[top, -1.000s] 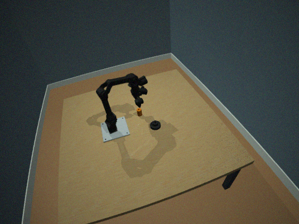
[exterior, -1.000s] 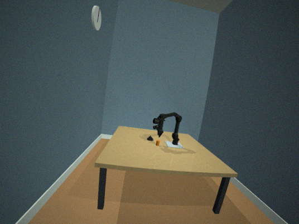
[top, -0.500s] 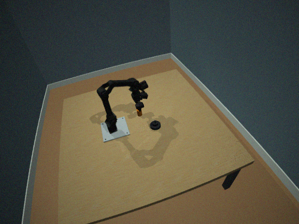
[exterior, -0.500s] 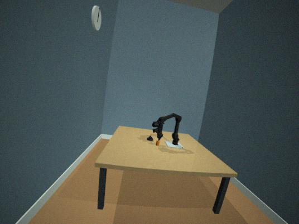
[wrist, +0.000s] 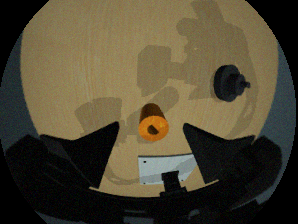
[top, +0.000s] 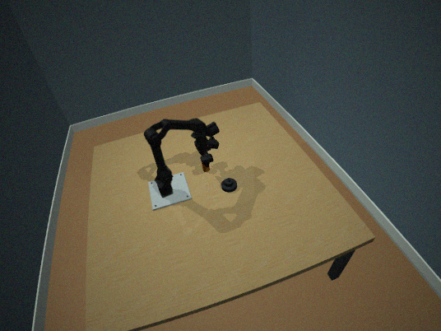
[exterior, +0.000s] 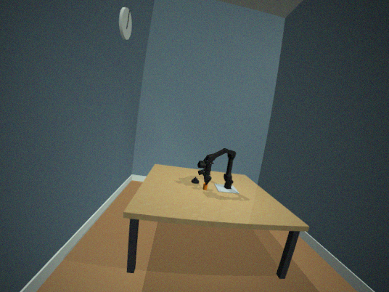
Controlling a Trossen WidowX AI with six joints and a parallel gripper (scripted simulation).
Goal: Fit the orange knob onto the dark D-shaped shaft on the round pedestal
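The orange knob lies 30 mm below my gripper tip. Also, from my gripper tip: dark round pedestal (190 mm to the right, 40 mm ahead, 30 mm below).
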